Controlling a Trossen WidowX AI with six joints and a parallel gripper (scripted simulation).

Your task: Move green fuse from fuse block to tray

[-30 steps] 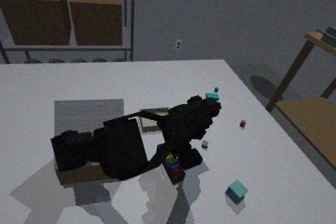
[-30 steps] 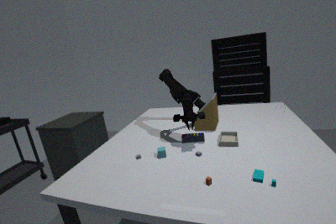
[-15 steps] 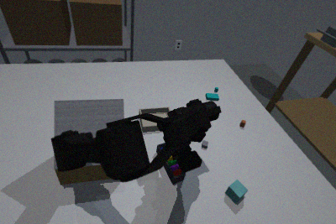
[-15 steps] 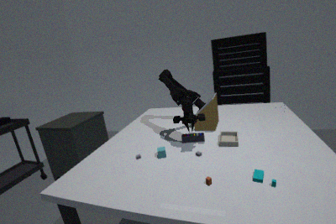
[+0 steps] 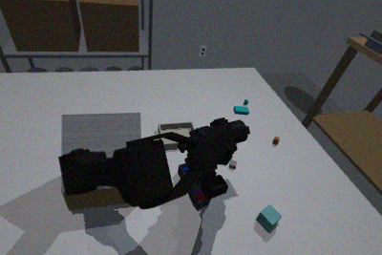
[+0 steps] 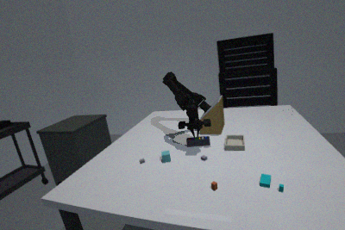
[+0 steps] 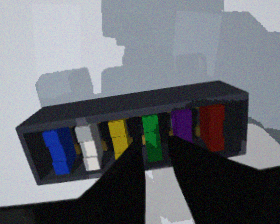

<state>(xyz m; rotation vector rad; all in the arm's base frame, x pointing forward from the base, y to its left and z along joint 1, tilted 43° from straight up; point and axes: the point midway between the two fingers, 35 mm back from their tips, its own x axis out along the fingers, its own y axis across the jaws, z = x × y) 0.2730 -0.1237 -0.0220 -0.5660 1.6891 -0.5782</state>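
My gripper tip is 20 mm above the green fuse. From my gripper tip the other things lie so: tray (220 mm to the left, 50 mm below, 20 mm ahead).
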